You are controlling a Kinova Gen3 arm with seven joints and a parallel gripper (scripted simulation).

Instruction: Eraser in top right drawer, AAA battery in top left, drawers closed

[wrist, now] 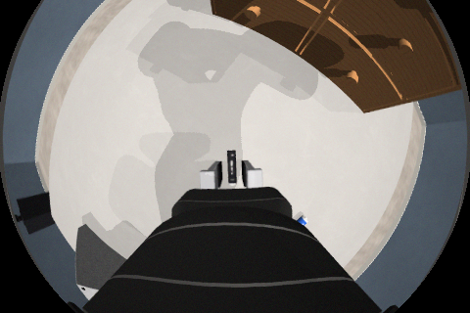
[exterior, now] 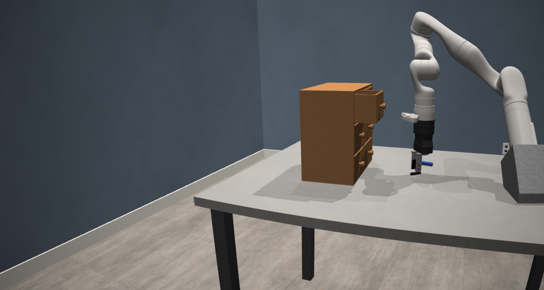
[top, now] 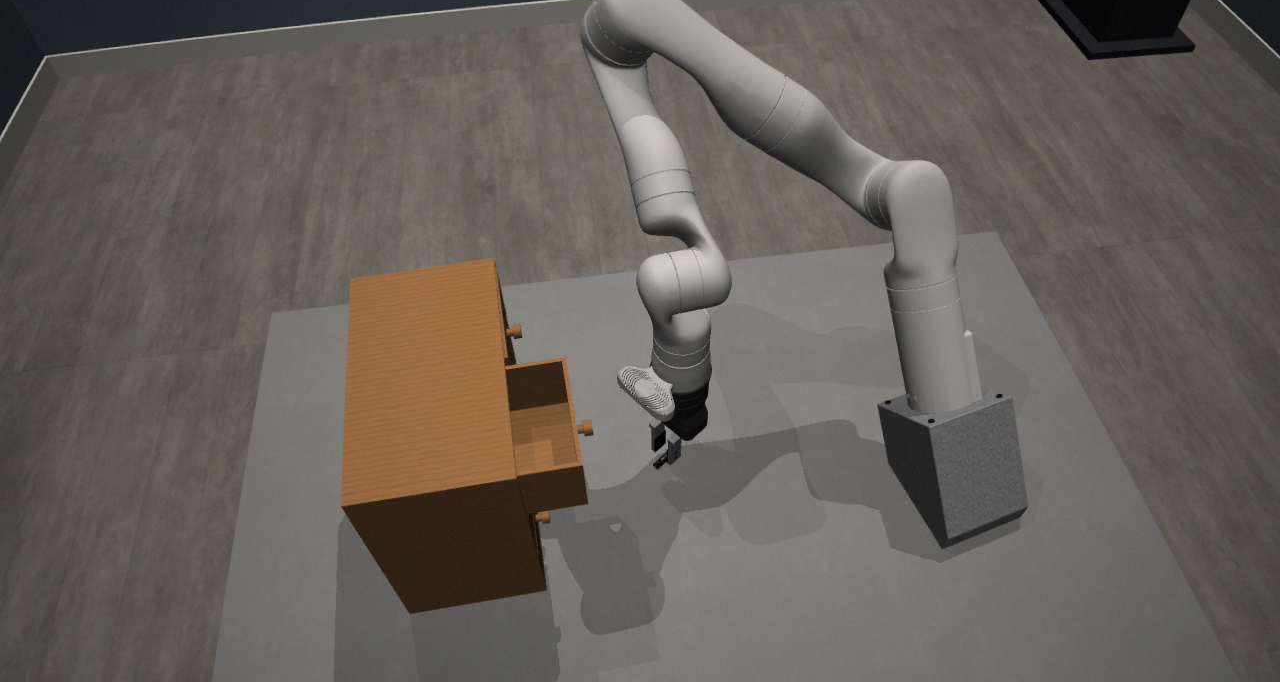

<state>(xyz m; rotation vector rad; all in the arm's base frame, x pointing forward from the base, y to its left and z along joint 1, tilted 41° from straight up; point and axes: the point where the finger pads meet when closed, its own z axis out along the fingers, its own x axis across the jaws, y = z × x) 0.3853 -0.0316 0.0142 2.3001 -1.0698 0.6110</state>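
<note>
Right now my hand is 3 cm above the thin black battery. From my hand the other things lie so: thicker blue battery (3 cm behind, 13 cm to the right, 3 cm below); then white eraser (32 cm ahead, 4 cm to the right, 18 cm above).
</note>
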